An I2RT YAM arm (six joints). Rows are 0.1 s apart.
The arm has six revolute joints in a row. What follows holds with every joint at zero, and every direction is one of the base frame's.
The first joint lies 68 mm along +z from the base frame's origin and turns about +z.
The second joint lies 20 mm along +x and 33.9 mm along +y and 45.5 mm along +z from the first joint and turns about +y.
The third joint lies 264 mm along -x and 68.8 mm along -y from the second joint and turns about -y.
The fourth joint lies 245 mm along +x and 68.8 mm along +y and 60 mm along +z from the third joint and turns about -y.
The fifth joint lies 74 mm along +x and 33.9 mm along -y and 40.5 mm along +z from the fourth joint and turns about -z.
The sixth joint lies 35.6 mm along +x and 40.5 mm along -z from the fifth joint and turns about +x.
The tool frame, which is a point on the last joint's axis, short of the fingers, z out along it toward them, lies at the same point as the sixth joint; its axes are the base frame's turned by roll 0, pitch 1.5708 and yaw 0 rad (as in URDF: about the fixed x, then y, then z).
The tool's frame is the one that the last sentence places.
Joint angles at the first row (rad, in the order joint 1, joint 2, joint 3, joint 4, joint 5, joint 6):
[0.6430 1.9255 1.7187 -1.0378 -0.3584 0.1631]
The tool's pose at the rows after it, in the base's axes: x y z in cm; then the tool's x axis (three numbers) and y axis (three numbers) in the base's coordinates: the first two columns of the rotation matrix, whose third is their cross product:
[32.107, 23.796, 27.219, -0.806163, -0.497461, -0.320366, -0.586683, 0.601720, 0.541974]
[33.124, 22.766, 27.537, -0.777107, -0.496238, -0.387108, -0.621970, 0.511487, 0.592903]
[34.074, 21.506, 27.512, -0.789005, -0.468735, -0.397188, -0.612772, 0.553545, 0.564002]
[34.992, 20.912, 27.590, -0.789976, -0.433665, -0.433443, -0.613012, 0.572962, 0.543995]
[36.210, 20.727, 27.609, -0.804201, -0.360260, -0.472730, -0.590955, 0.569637, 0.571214]
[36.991, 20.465, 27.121, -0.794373, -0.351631, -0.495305, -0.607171, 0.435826, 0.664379]
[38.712, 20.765, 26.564, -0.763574, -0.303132, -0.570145, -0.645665, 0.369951, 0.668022]
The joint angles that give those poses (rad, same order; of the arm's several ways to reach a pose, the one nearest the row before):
[0.5877 1.9255 1.7183 -1.0149 -0.5976 0.0399]
[0.5446 1.9259 1.7183 -0.9844 -0.7074 -0.0288]
[0.5079 1.9255 1.7183 -0.9756 -0.6727 -0.0330]
[0.4854 1.9255 1.7149 -0.9233 -0.6552 -0.0189]
[0.4660 1.9327 1.7069 -0.8200 -0.6834 0.0509]
[0.4416 1.9568 1.7023 -0.7731 -0.8581 0.0330]
[0.4278 1.9915 1.6981 -0.6163 -0.9199 0.0677]

